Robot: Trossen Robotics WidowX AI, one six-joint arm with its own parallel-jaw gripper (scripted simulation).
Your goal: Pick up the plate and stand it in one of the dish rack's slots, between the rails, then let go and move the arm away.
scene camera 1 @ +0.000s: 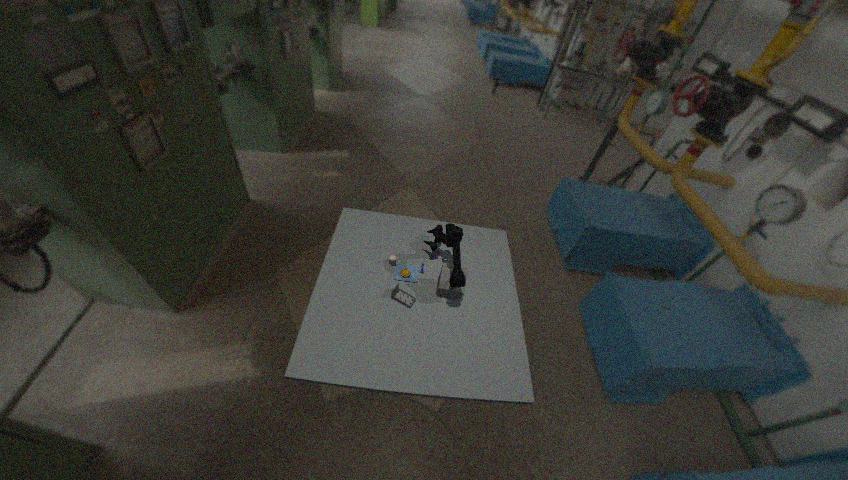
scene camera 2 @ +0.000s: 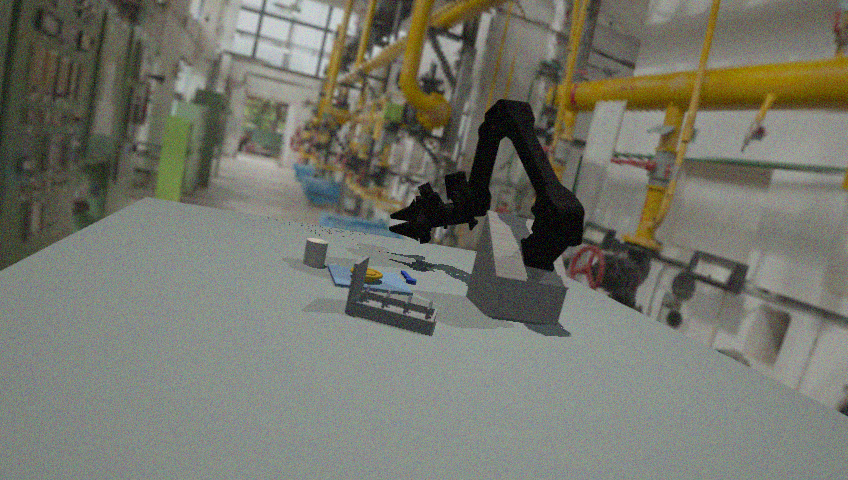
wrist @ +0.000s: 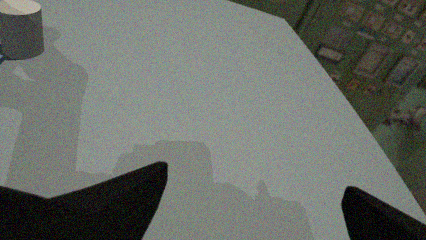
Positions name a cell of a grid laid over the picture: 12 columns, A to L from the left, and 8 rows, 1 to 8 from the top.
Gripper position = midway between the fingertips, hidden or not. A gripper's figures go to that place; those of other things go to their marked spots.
Labels:
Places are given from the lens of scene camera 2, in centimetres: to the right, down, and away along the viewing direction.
gripper (scene camera 2: F4): -9, -4, 118
light blue mat (scene camera 2: F5): -7, 8, 91

